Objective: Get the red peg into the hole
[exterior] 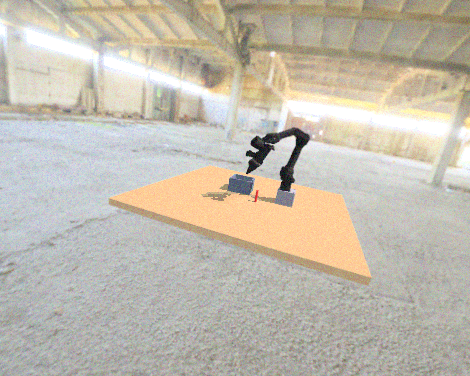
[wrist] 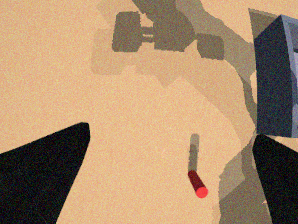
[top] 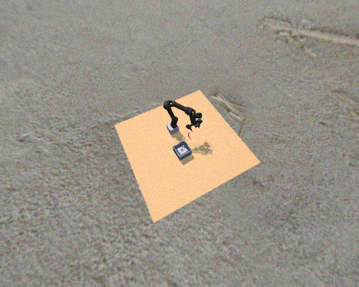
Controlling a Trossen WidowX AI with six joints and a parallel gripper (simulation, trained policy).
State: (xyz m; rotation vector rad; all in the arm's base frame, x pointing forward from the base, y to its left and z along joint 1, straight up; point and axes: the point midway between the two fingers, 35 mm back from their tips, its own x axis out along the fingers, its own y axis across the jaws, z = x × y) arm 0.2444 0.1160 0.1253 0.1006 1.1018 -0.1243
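Now: the red peg 15 cm below my gripper tip, 8 cm behind it and 3 cm to the right of it. The rest, counted from my gripper tip: box (23 cm to the right, 16 cm below, 4 cm ahead); then plate (23 cm to the right, 15 cm below, 4 cm ahead).
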